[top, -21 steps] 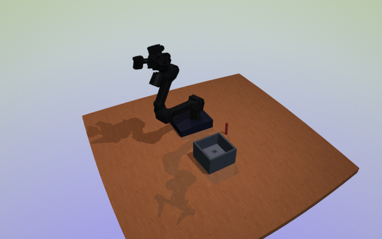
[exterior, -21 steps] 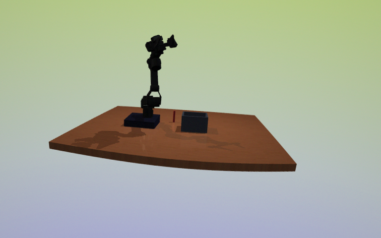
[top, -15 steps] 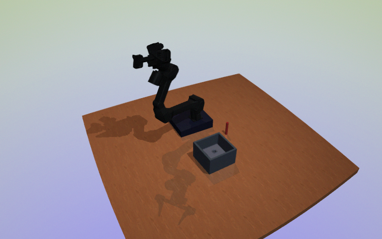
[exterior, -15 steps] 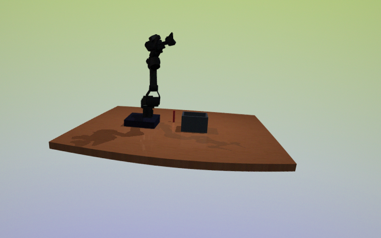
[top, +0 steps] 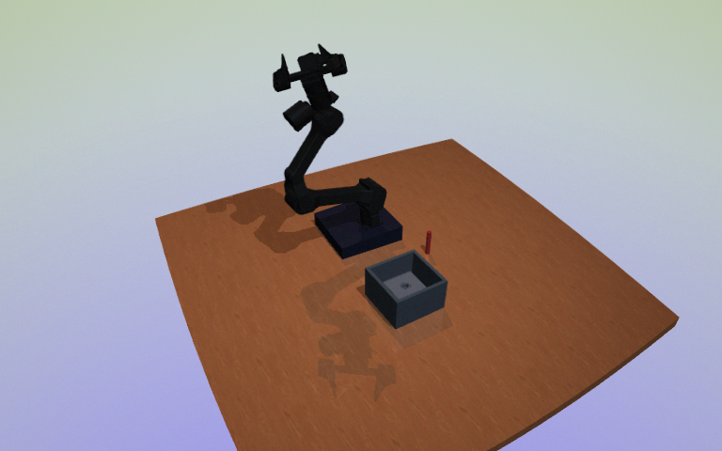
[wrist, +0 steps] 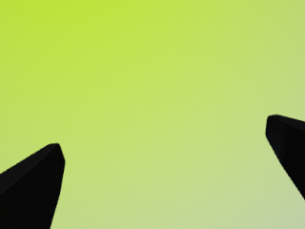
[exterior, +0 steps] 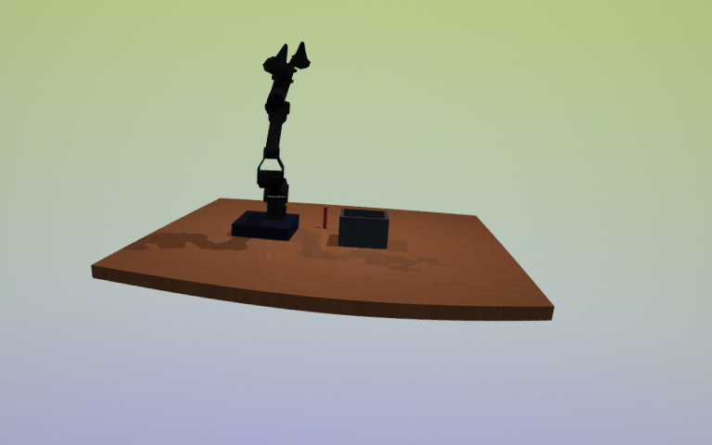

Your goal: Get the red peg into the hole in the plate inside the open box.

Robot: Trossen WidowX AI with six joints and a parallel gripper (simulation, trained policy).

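Right now my gripper tip is 120 mm short of the red peg, 330 mm to the right of it and 630 mm above it. The rest, counted from my gripper tip: dark grey box (260 mm ahead, 150 mm to the left, 650 mm below).
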